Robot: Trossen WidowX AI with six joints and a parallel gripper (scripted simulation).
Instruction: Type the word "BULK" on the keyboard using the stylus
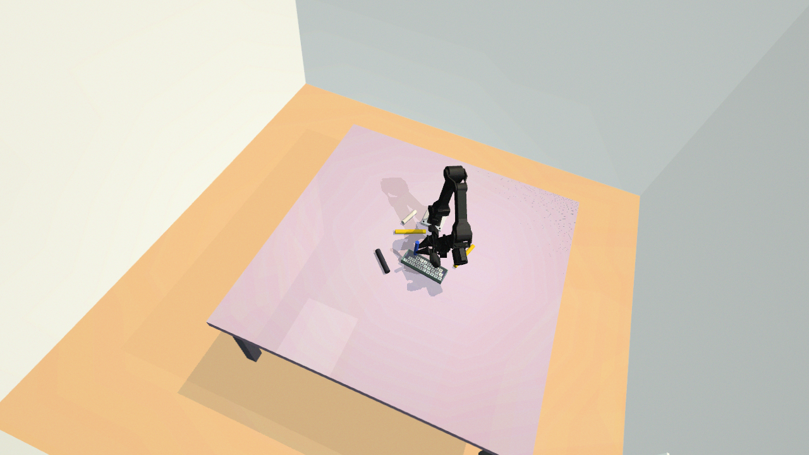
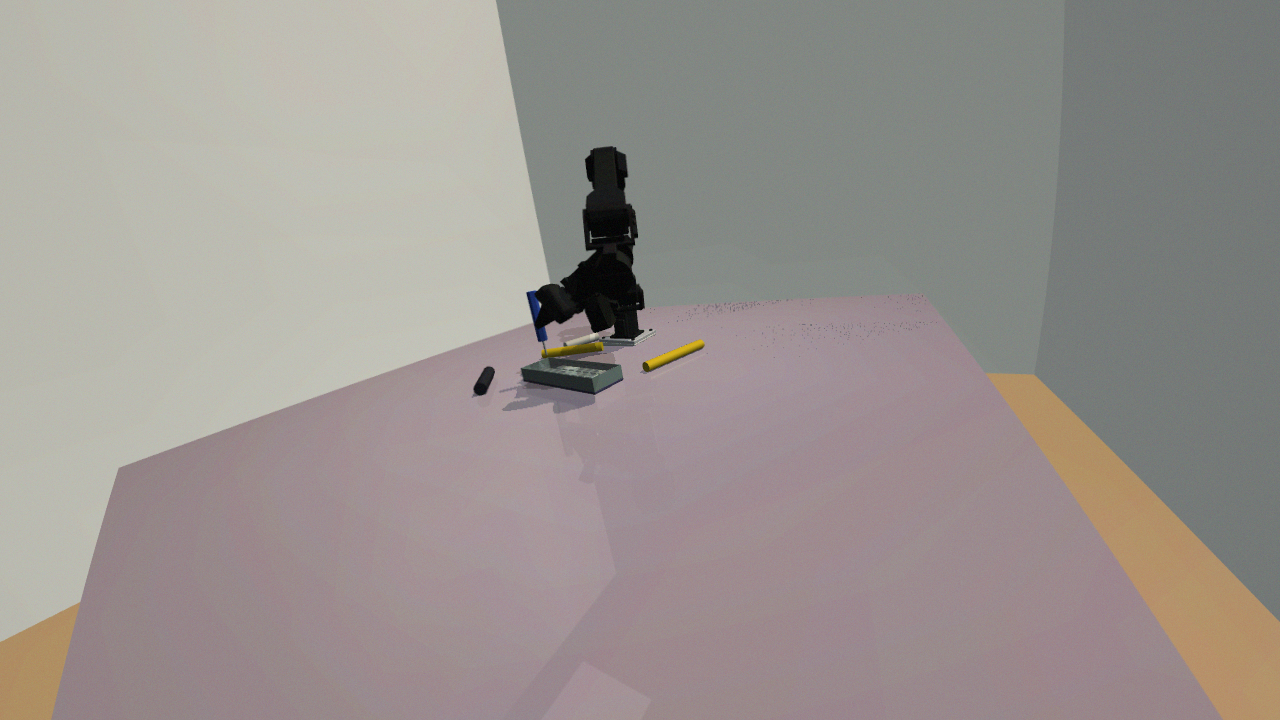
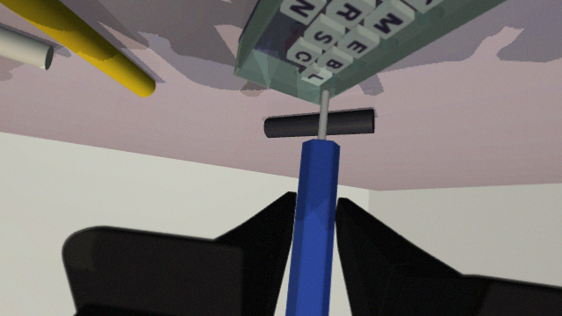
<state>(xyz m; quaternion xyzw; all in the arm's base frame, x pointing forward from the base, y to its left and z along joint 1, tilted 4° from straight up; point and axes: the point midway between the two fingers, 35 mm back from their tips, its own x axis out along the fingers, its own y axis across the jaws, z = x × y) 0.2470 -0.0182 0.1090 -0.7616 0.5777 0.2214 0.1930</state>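
The black cylinder is 130 mm to the right of my gripper tip, 90 mm below it and 40 mm ahead of it. From my gripper tip the other things lie so: white cylinder: 240 mm behind, 90 mm below, 80 mm to the right; then grey stylus tip: 50 mm below; then blue stylus: 10 mm below.
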